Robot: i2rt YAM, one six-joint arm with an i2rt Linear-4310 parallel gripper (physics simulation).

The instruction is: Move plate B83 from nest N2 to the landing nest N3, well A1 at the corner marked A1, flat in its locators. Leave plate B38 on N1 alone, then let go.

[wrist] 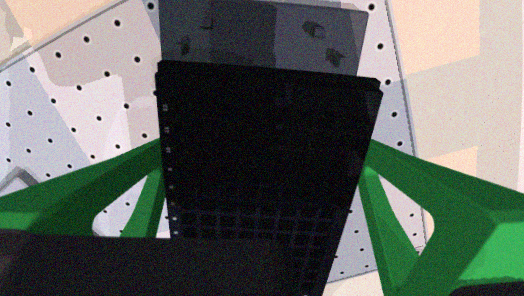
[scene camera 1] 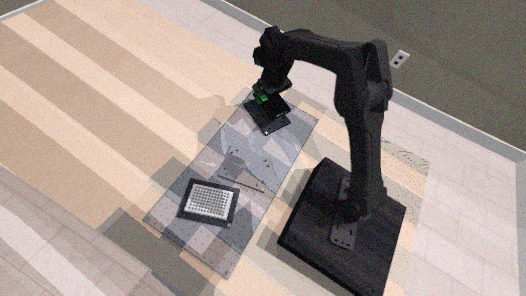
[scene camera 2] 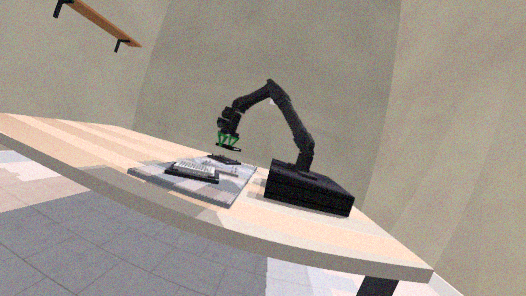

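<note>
The black plate B83 (scene camera 1: 278,106) (scene camera 2: 233,148) (wrist: 265,120) is held level above the dark nest N2 (scene camera 1: 268,127) (scene camera 2: 223,159) (wrist: 240,30), with a gap between them. My gripper (scene camera 1: 270,102) (scene camera 2: 228,143) (wrist: 262,148) is shut on its two sides with green fingers. Locators of N2 show past the plate's edge in the wrist view. The grey landing nest N3 (scene camera 1: 242,173), low with small pegs, lies mid-board with no plate on it. The white plate B38 (scene camera 1: 209,201) (scene camera 2: 193,169) sits on dark nest N1 (scene camera 1: 205,221) (scene camera 2: 212,180). The A1 marks are too small to read.
The nests stand on a grey perforated board (scene camera 1: 210,252) (scene camera 2: 215,198) (wrist: 100,95). The arm's black base block (scene camera 1: 317,225) (scene camera 2: 305,192) stands beside the board. A wooden wall shelf (scene camera 2: 102,22) is high at the back left in scene camera 2.
</note>
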